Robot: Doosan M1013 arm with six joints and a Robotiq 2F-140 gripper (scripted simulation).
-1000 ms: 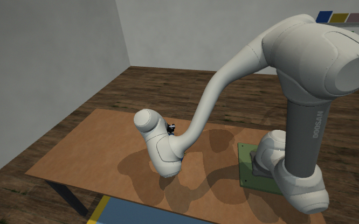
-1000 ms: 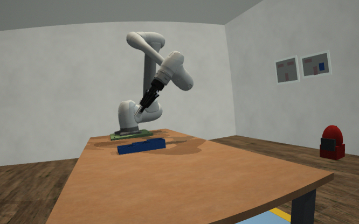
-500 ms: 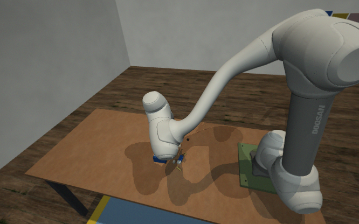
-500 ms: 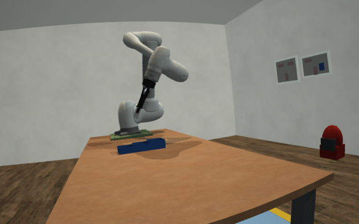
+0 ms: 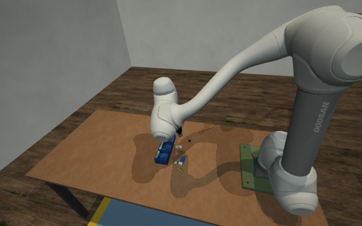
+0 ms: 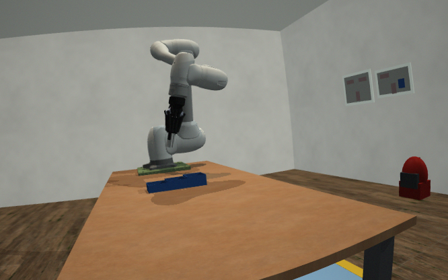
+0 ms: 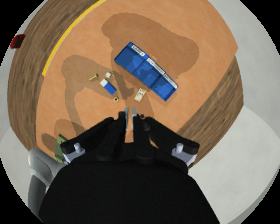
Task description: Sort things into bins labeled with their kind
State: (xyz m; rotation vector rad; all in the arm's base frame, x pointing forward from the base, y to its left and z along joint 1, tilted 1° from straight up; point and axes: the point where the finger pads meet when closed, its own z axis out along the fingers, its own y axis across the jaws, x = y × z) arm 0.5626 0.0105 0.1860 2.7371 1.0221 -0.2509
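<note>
Now: hand 110 mm short of the long blue bin, 10 mm to the left of it and 180 mm above it. The rest, counted from my hand: brass bolt 30 mm behind, 130 mm to the left, 200 mm below; then brass nut 50 mm behind, 10 mm to the left, 200 mm below; then white flat part 30 mm ahead, 50 mm to the right, 200 mm below.
</note>
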